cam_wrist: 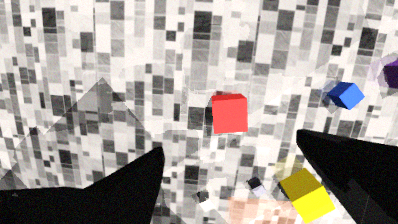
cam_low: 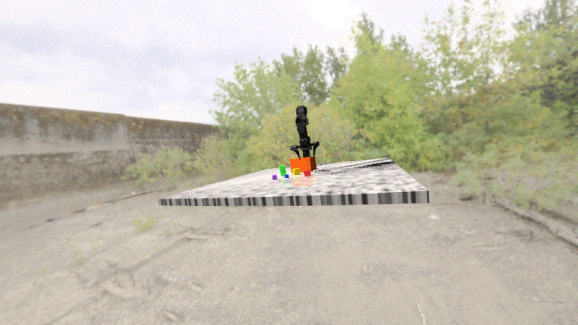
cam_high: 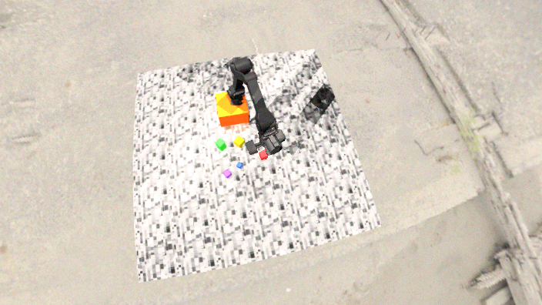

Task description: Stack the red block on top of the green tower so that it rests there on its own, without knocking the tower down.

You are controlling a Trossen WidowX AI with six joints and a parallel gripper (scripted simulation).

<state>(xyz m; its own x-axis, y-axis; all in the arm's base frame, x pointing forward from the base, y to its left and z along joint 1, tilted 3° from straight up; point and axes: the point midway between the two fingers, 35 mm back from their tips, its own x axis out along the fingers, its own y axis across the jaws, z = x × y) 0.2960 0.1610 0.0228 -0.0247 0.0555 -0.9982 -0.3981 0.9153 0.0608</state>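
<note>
Now: gripper tip 9 cm above the red block and 1 cm to the left of it. The rest, counted from my gripper tip: yellow block 14 cm to the right, 9 cm below, 8 cm behind; then blue block 14 cm to the right, 10 cm below, 6 cm ahead; then purple block 20 cm to the right, 11 cm ahead, 10 cm below.
</note>
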